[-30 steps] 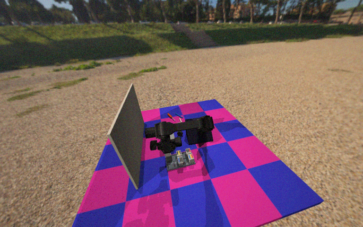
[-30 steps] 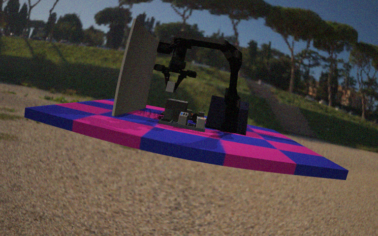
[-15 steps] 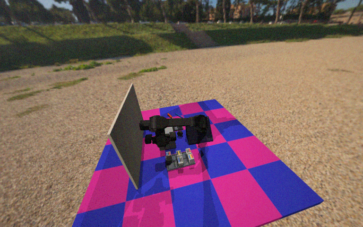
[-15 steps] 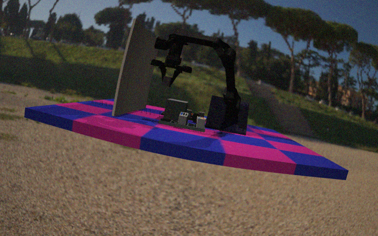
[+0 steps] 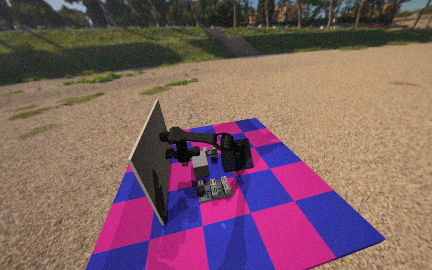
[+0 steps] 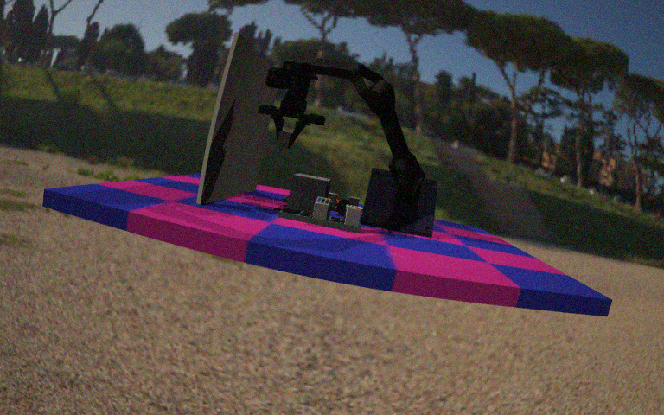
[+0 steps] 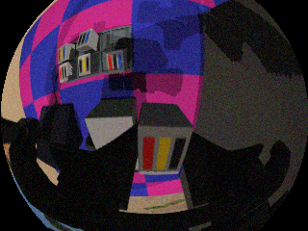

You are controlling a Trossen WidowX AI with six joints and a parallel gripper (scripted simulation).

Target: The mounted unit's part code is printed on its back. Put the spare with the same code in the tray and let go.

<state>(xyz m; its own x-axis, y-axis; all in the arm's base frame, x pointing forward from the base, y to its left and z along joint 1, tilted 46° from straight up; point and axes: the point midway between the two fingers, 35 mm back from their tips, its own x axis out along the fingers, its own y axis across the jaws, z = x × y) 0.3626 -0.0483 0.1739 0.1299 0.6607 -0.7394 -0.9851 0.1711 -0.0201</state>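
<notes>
My gripper tip is now 280 mm to the left of the light grey tray, 180 mm above it and 50 mm past it. Round my gripper tip: tall grey panel 150 mm ahead, 110 mm to the right, 40 mm above; grey mounted unit 130 mm below, 100 mm to the right, 90 mm behind.
</notes>
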